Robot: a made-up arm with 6 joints. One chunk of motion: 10 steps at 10 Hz.
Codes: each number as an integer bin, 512 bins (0 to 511) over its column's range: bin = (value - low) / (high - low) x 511, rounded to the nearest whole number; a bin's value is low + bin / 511 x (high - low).
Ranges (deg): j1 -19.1..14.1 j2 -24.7..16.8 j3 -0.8..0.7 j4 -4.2..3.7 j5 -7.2..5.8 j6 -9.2..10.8
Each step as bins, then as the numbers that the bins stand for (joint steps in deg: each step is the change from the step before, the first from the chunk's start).
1 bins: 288 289 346 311 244 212
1 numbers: -0.388 -1.229 0.216 0.608 -0.993 -0.903
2 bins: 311 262 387 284 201 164
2 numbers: 1.106 -3.422 0.336 0.191 -2.086 -2.781
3 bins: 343 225 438 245 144 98
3 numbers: 3.185 -6.427 0.486 -0.412 -3.537 -5.364
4 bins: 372 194 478 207 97 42
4 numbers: 5.069 -8.945 0.603 -1.000 -4.732 -7.556
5 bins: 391 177 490 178 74 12
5 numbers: 6.304 -10.325 0.638 -1.448 -5.317 -8.730
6 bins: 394 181 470 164 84 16
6 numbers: 6.498 -10.000 0.580 -1.665 -5.063 -8.574
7 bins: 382 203 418 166 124 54
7 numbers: 5.719 -8.214 0.427 -1.634 -4.045 -7.086
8 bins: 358 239 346 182 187 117
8 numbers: 4.159 -5.290 0.216 -1.386 -2.443 -4.621
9 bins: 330 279 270 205 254 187
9 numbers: 2.340 -2.041 -0.007 -1.031 -0.738 -1.881
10 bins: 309 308 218 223 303 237
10 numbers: 0.976 0.314 -0.160 -0.752 0.508 0.076
